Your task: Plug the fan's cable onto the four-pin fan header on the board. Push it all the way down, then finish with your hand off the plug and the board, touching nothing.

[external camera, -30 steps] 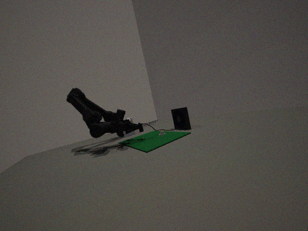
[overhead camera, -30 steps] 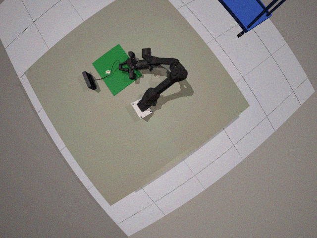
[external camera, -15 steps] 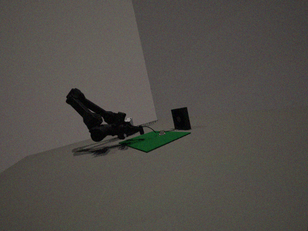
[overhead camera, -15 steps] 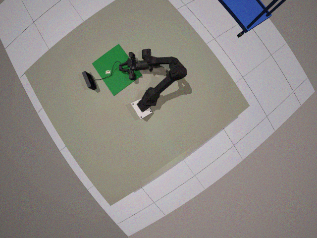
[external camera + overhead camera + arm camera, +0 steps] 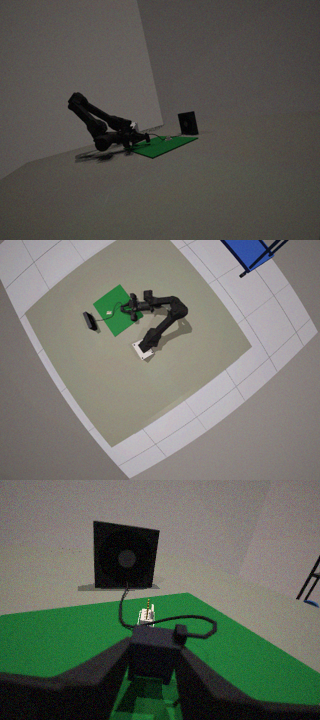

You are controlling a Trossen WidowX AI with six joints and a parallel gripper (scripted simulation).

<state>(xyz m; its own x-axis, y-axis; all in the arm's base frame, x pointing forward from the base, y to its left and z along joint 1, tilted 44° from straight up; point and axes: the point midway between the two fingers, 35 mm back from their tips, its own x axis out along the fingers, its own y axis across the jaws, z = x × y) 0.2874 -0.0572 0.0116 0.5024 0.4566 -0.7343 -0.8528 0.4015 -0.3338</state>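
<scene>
My gripper tip is 60 mm above the green board, 30 mm to the right of it and 30 mm short of it. From my gripper tip the other things lie so: black fan: 220 mm to the left, 60 mm ahead, 10 mm above; black plug: 10 mm below; white four-pin header: 90 mm to the left, 40 mm below, 40 mm ahead.
</scene>
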